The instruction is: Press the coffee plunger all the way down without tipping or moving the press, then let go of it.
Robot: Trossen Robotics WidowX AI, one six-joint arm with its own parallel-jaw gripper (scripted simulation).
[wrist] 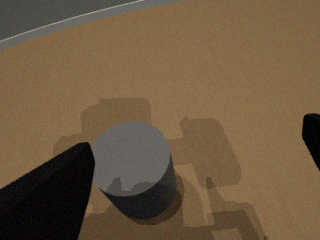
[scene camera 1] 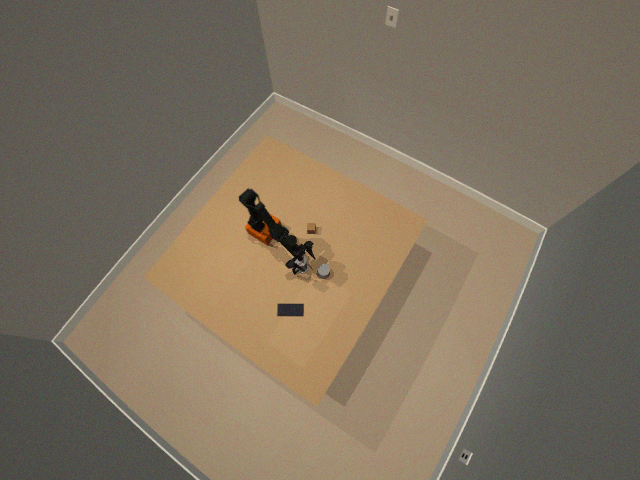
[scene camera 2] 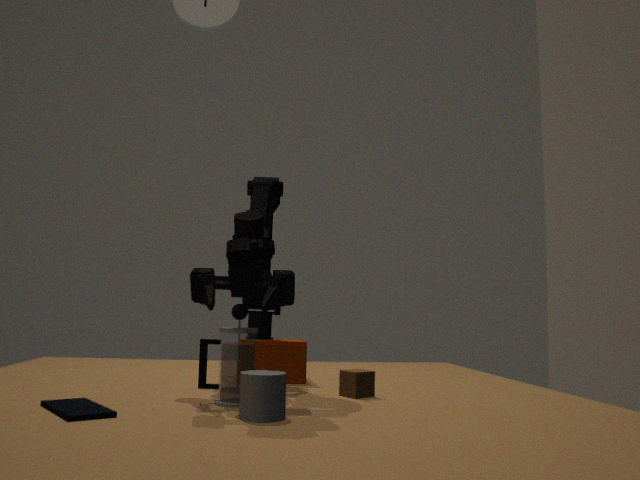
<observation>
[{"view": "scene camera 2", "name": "my gripper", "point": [236, 308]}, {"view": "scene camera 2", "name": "glass coffee press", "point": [238, 345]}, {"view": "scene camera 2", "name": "grey cylinder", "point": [262, 392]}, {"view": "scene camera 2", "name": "flat dark slab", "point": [74, 409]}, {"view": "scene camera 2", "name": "brown cube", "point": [354, 383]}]
</observation>
